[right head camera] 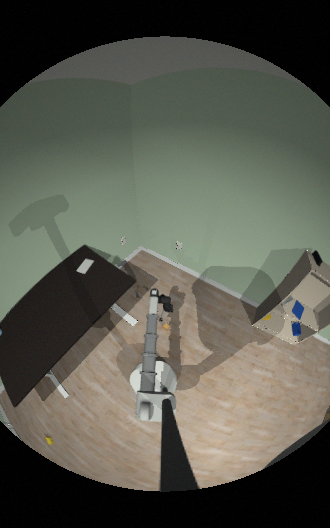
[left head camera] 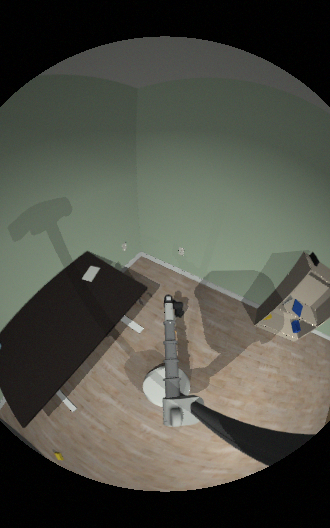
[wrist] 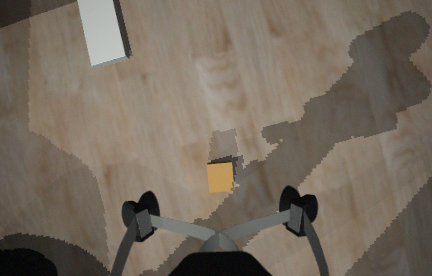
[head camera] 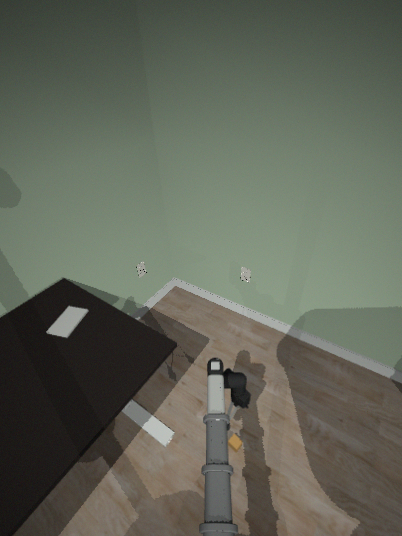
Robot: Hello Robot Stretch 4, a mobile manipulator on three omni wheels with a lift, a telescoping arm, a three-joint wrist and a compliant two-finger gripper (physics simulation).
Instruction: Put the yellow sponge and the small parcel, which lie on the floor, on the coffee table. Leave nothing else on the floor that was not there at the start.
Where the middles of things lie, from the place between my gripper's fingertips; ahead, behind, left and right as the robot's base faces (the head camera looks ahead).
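Where my gripper is now, the small brown parcel [wrist: 220, 174] is its reference: my gripper is 10 mm past the parcel and 10 mm to the left of it, and it is 290 mm above it.
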